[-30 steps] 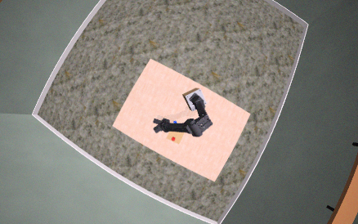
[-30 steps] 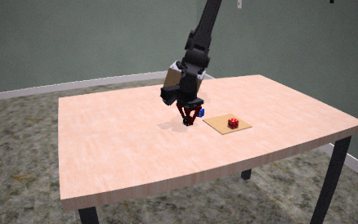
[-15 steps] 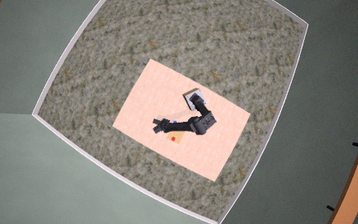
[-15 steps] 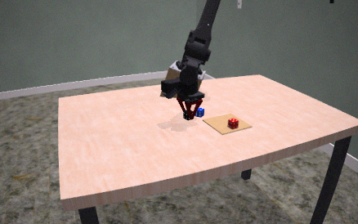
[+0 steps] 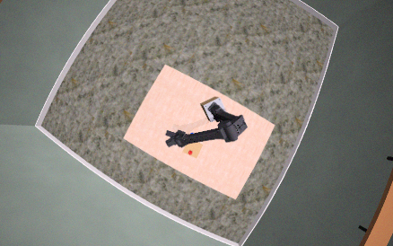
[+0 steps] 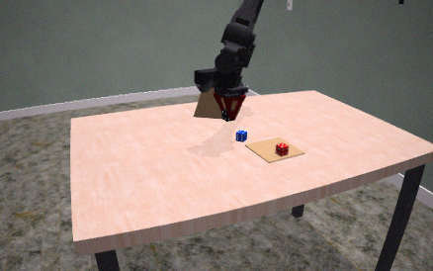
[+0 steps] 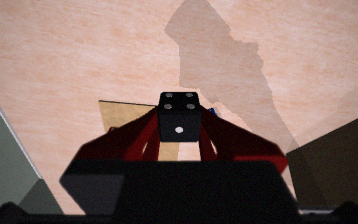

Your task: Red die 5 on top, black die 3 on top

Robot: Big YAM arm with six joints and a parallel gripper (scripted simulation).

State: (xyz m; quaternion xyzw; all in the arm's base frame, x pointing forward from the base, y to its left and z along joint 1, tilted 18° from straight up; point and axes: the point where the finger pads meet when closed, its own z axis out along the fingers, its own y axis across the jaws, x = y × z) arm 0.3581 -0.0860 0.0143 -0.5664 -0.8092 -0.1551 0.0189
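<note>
Right now the blue die is 8 cm behind my hand, 6 cm to the left of it and 10 cm below it. Round my hand: red die: 6 cm ahead, 15 cm to the left, 10 cm below; black die: right at my hand; tan mat: 2 cm ahead, 15 cm to the left, 11 cm below.
</note>
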